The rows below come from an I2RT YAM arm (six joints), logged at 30 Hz.
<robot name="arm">
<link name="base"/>
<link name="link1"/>
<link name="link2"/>
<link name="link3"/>
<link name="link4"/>
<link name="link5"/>
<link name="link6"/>
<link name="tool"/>
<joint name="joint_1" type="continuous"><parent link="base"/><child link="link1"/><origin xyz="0 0 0.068"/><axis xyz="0 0 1"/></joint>
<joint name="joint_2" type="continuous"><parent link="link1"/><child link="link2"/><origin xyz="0.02 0.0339 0.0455"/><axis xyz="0 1 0"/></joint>
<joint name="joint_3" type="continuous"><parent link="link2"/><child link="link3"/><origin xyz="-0.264 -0.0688 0"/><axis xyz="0 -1 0"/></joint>
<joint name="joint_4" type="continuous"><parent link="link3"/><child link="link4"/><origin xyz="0.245 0.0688 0.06"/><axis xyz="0 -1 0"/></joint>
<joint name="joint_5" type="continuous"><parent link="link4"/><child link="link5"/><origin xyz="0.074 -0.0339 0.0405"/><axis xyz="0 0 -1"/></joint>
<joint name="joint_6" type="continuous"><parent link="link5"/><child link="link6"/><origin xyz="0.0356 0 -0.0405"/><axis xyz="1 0 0"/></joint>
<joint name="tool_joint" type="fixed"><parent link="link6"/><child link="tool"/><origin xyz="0 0 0" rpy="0 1.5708 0"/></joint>
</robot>
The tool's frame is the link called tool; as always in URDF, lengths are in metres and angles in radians. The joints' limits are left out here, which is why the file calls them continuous.
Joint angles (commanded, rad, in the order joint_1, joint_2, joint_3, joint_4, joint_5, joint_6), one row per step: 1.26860, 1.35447, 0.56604, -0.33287, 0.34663, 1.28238; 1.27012, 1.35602, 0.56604, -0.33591, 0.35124, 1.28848; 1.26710, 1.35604, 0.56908, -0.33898, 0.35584, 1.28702; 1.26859, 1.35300, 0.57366, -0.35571, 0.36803, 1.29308; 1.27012, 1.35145, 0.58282, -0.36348, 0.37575, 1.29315; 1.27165, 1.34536, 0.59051, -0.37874, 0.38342, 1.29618; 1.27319, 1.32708, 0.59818, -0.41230, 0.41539, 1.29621; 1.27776, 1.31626, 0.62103, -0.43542, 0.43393, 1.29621; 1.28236, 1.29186, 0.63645, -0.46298, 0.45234, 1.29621; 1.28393, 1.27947, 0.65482, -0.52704, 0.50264, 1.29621; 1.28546, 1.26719, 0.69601, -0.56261, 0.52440, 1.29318; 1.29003, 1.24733, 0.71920, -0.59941, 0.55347, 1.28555
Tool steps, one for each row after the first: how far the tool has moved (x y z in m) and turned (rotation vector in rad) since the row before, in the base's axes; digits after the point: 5 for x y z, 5 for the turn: -0.00026, -0.00019, -0.00041, -0.00289, -0.00086, -0.00564; 0.00090, 0.00007, 0.00070, -0.00194, -0.00436, -0.00376; -0.00015, -0.00071, 0.00120, -0.00922, -0.00614, -0.00883; 0.00028, 0.00121, 0.00246, 0.00076, -0.00753, -0.00180; -0.00009, 0.00002, 0.00268, -0.00204, -0.00539, -0.00427; -0.00005, -0.00255, 0.00468, -0.01579, -0.02549, -0.01191; 0.00019, 0.00210, 0.00758, 0.00520, -0.01916, -0.00324; -0.00067, -0.00069, 0.00822, 0.00698, -0.01942, -0.00335; 0.00016, -0.00383, 0.00549, -0.04486, -0.03428, -0.01966; 0.00122, 0.00298, 0.01281, 0.00985, -0.02467, -0.00510; -0.00047, -0.00115, 0.00948, -0.00588, -0.02858, -0.00189
